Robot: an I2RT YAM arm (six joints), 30 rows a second.
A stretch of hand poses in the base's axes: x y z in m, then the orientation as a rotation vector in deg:
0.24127, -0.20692, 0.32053, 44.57, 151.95, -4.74
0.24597, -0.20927, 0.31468, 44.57, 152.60, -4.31
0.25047, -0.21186, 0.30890, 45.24, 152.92, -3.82
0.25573, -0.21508, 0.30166, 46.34, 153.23, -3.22
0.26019, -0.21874, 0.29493, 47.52, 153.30, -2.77
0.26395, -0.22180, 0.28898, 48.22, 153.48, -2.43
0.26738, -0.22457, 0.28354, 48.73, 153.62, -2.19
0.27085, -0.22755, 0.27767, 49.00, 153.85, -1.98
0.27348, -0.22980, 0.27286, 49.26, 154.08, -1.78
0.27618, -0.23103, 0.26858, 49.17, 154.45, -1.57
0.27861, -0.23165, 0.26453, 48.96, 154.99, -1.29
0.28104, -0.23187, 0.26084, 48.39, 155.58, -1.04
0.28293, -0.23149, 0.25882, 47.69, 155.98, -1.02
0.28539, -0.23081, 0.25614, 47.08, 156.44, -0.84
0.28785, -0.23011, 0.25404, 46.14, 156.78, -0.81
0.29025, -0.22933, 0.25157, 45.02, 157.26, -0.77
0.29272, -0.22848, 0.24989, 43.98, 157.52, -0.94
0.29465, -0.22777, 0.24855, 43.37, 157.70, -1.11
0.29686, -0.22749, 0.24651, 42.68, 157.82, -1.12
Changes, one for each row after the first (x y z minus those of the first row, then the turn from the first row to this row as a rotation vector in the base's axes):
0.00470, -0.00235, -0.00585, 0.45, 0.51, 0.17
0.00920, -0.00494, -0.01163, 0.99, 0.85, -0.16
0.01446, -0.00816, -0.01887, 1.68, 1.25, -0.77
0.01892, -0.01182, -0.02560, 2.23, 1.48, -1.49
0.02268, -0.01488, -0.03155, 2.64, 1.74, -1.88
0.02611, -0.01765, -0.03699, 2.94, 1.94, -2.16
0.02958, -0.02063, -0.04286, 3.19, 2.17, -2.27
0.03221, -0.02288, -0.04767, 3.43, 2.40, -2.38
0.03491, -0.02411, -0.05195, 3.64, 2.68, -2.23
0.03734, -0.02473, -0.05600, 3.91, 3.08, -1.95
0.03977, -0.02495, -0.05969, 4.10, 3.45, -1.44
0.04166, -0.02457, -0.06171, 4.07, 3.66, -0.91
0.04412, -0.02389, -0.06439, 4.18, 3.92, -0.40
0.04658, -0.02319, -0.06649, 4.10, 4.02, 0.28
0.04898, -0.02241, -0.06896, 4.02, 4.22, 1.11
0.05145, -0.02156, -0.07064, 3.78, 4.28, 1.81
0.05338, -0.02085, -0.07198, 3.59, 4.36, 2.22
0.05559, -0.02057, -0.07402, 3.48, 4.34, 2.70

